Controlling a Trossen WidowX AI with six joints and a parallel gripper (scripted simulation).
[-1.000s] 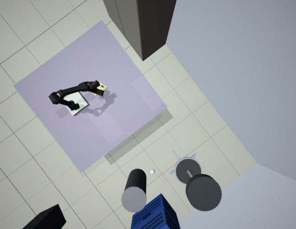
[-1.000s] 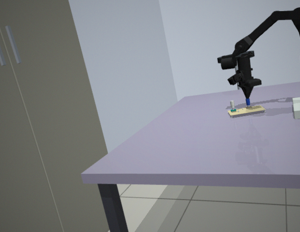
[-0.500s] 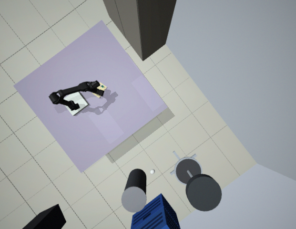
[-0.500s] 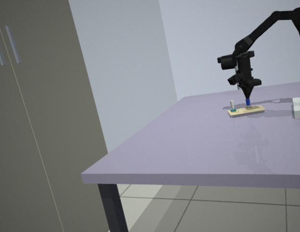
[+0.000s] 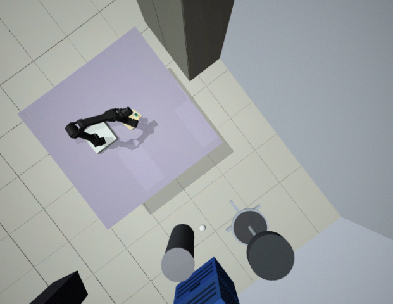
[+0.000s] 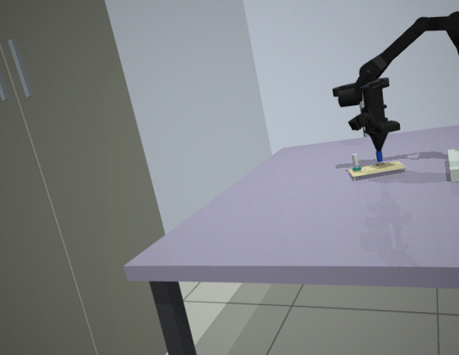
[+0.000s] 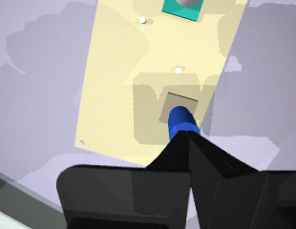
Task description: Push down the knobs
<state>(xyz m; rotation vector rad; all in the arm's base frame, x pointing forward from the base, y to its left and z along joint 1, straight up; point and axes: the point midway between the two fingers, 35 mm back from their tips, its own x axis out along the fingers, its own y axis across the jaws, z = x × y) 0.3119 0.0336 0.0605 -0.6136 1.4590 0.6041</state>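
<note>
My gripper tip is 2 cm above the blue knob. From my gripper tip the other things lie so: grey knob: 6 cm ahead, 6 cm to the left, 1 cm below.
</note>
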